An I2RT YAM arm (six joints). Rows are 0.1 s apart.
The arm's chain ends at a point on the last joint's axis. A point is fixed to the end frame.
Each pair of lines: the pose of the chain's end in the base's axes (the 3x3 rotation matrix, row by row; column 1 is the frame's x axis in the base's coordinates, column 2 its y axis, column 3 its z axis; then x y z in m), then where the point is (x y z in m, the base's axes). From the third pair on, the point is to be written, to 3 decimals.
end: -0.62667, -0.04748, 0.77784; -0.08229, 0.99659, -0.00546; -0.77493, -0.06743, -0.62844; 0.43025, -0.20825, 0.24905
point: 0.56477 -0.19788 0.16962
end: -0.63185, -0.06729, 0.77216; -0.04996, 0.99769, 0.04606; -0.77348, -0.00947, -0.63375; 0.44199, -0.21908, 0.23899
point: 0.57557 -0.20151 0.15924
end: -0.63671, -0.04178, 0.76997; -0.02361, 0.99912, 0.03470; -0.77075, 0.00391, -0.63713; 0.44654, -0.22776, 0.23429
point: 0.580 -0.213 0.154
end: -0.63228, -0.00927, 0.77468; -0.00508, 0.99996, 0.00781; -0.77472, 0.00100, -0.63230; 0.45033, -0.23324, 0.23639
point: 0.585 -0.223 0.157
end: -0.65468, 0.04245, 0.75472; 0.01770, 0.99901, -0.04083; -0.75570, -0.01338, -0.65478; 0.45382, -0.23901, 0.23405
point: 0.586 -0.236 0.151
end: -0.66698, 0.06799, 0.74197; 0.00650, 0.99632, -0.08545; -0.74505, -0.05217, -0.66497; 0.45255, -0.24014, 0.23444
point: 0.584 -0.244 0.149
